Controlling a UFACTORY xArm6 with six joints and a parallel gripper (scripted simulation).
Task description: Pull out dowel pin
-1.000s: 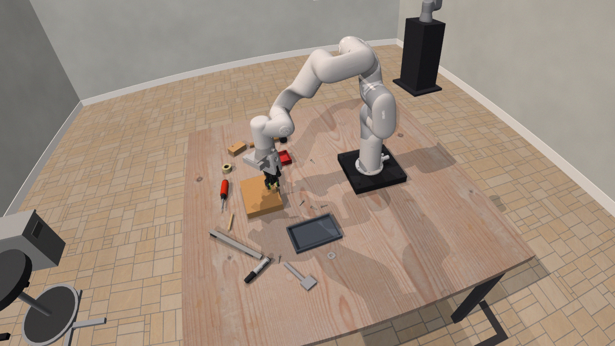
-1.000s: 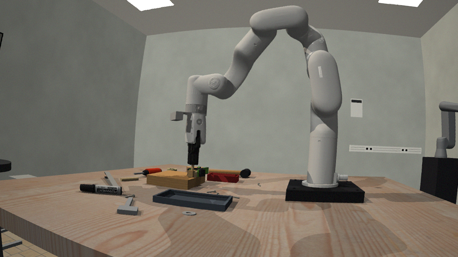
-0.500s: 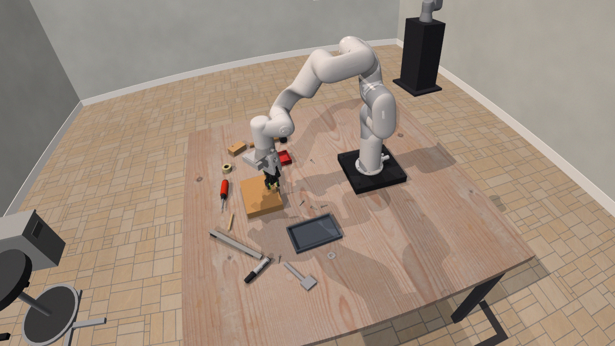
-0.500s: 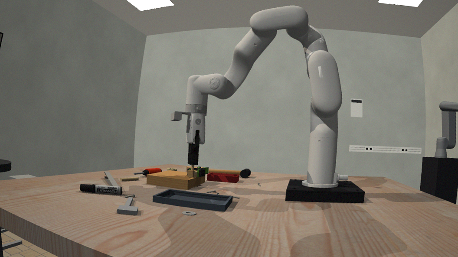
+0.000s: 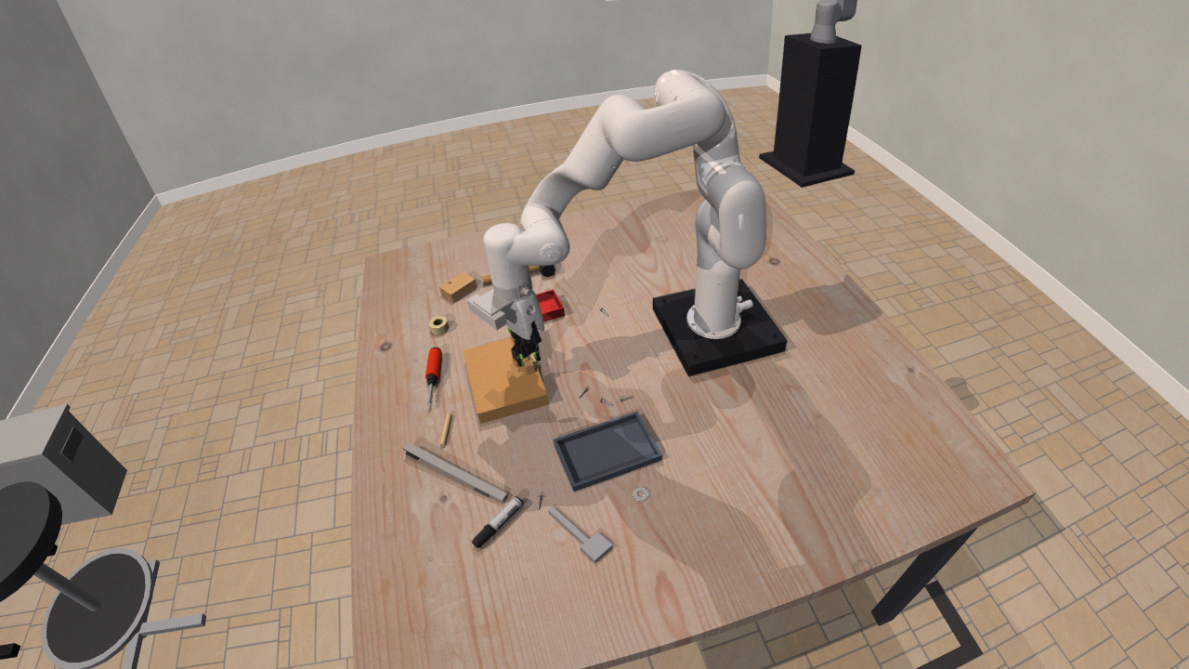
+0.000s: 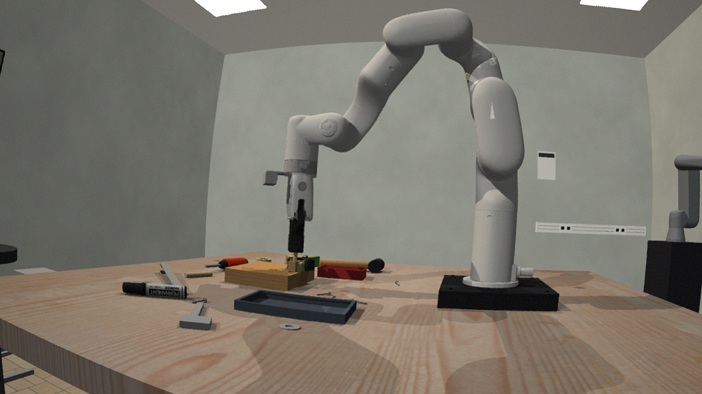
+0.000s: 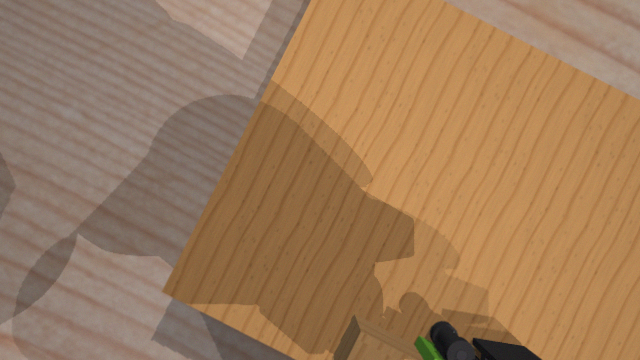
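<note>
My gripper is now 20 mm above the dowel pin. The rest, counted from my hand: small wooden block 50 mm below; red tray 80 mm behind, 200 mm to the right, 90 mm below; orange bench board 50 mm ahead, 10 mm to the right, 70 mm below.
</note>
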